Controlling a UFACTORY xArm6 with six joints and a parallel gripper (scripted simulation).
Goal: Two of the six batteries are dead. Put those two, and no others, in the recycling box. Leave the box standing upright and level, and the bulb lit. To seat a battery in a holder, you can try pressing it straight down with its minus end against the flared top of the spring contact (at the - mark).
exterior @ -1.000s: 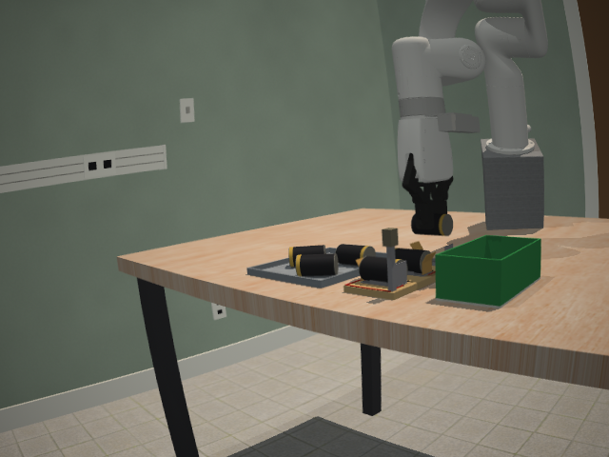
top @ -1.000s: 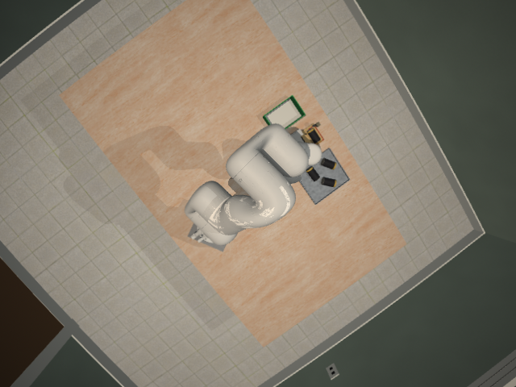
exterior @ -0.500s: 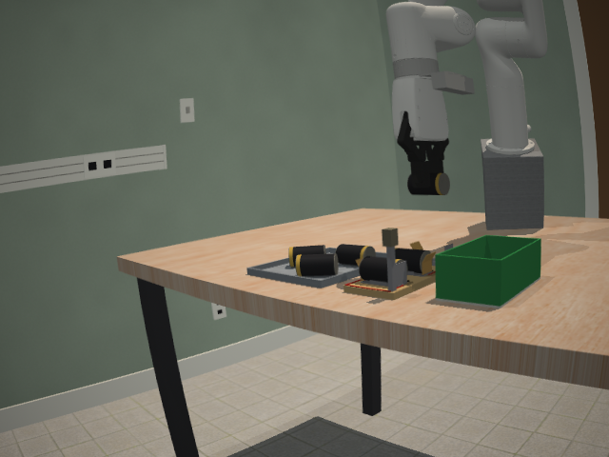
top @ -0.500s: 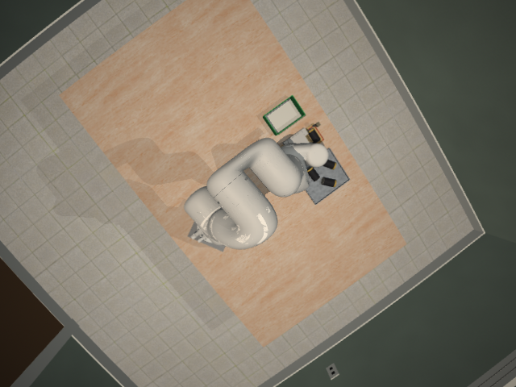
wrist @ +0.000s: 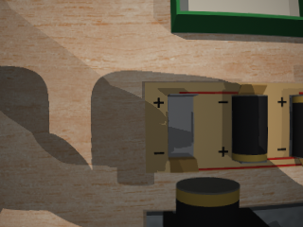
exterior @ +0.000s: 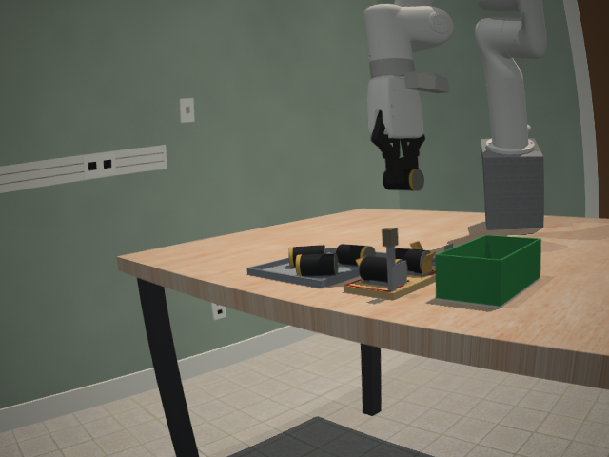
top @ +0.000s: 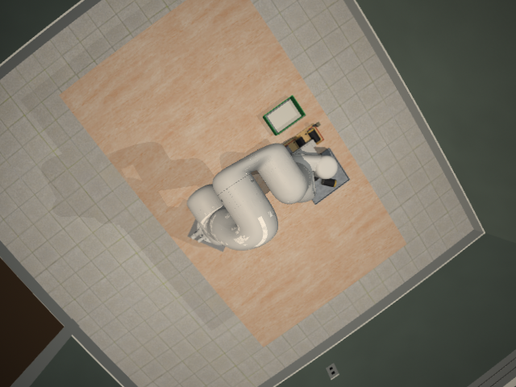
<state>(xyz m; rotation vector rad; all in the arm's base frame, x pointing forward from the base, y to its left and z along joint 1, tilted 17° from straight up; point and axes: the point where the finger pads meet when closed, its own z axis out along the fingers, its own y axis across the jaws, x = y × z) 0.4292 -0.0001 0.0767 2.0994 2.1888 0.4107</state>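
My gripper is now 15 cm above the grey tray, 12 cm to the left of it and 7 cm short of it. Round my hand: green recycling box: 20 cm to the left, 14 cm below, 5 cm ahead.
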